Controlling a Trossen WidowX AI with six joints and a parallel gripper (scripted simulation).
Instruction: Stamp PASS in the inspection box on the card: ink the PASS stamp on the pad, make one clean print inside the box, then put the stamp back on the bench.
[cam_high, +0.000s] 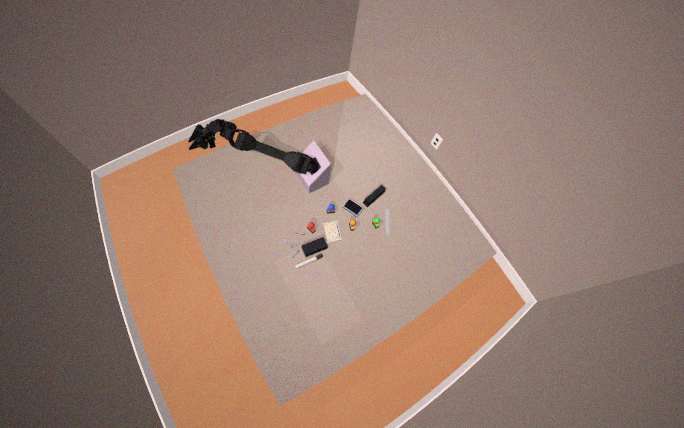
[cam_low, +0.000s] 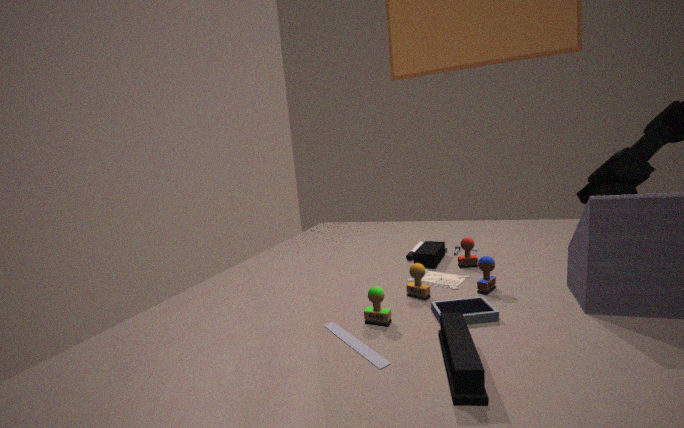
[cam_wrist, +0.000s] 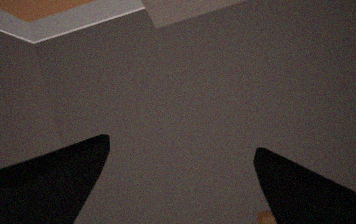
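Right now the green stamp is 76 cm ahead of my gripper tip, 71 cm to the left of it and 11 cm below it. From my gripper tip the other things lie so: black box 74 cm ahead, 38 cm to the left, 11 cm below; then red stamp 65 cm ahead, 41 cm to the left, 11 cm below; then blue stamp 60 cm ahead, 54 cm to the left, 11 cm below.
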